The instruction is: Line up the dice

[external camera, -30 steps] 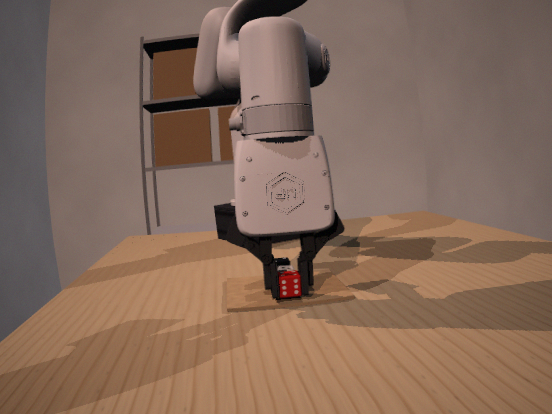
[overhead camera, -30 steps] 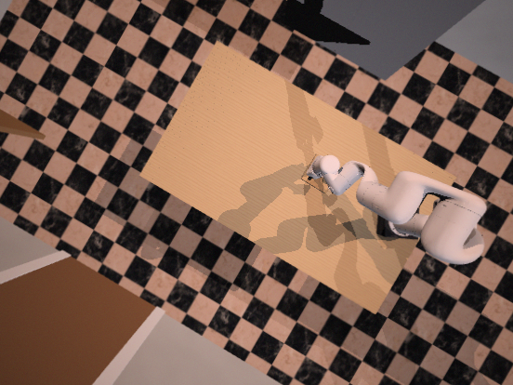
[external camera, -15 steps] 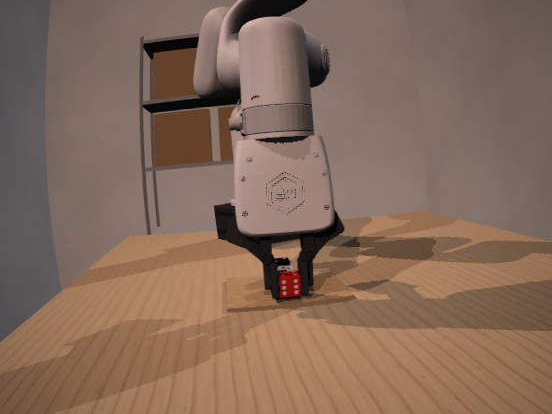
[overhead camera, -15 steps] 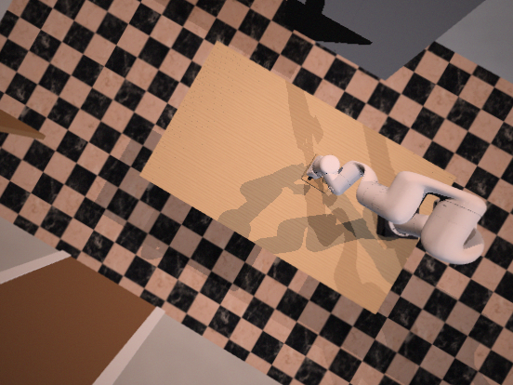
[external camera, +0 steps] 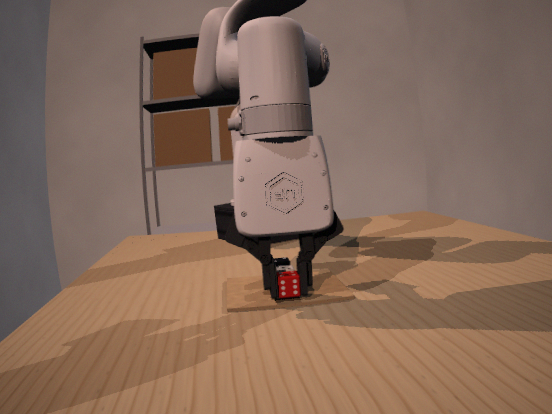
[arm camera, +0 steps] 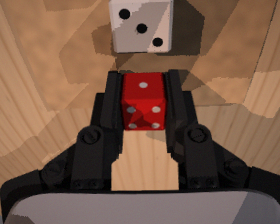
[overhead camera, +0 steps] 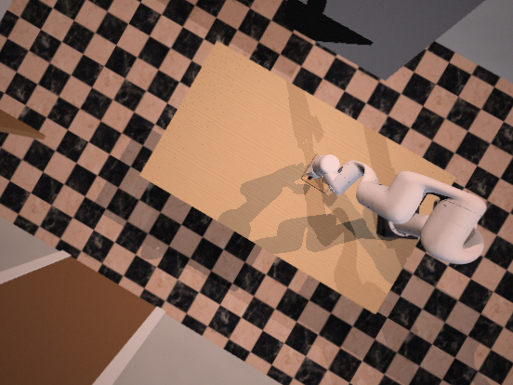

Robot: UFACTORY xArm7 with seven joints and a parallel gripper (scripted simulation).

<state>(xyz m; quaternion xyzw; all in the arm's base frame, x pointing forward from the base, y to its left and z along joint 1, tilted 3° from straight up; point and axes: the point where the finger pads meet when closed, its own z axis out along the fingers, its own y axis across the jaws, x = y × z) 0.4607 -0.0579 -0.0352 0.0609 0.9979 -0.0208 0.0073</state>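
Right now the red die is 1 cm below my hand. Also, from my hand: white die (5 cm behind, 1 cm to the left, 1 cm below); thin mat (5 cm behind, 3 cm below, 1 cm to the left); black die (10 cm behind, 1 cm to the left, 1 cm below).
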